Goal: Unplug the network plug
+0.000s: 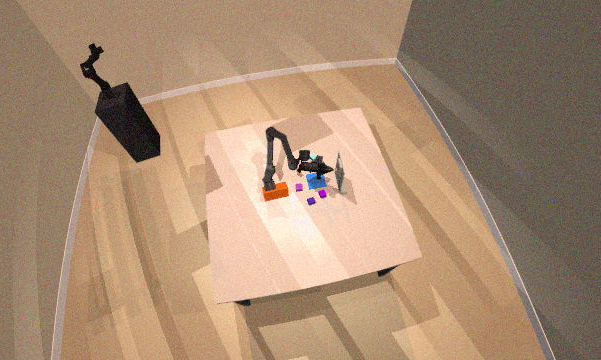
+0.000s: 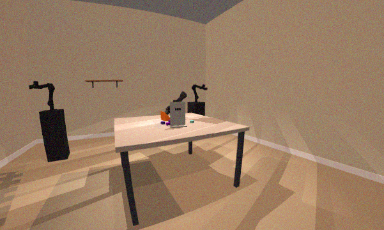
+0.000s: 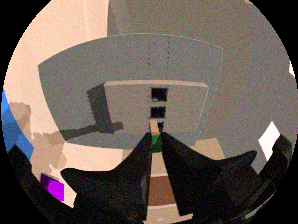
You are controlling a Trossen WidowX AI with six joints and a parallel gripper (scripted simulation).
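My gripper tip is now 9 cm past the blue marked square, 6 cm to the right of it and 18 cm above it. The rest, counted from my gripper tip: grey upright panel (5 cm ahead, 1 cm to the right, 6 cm below); then network plug (right at my gripper tip).
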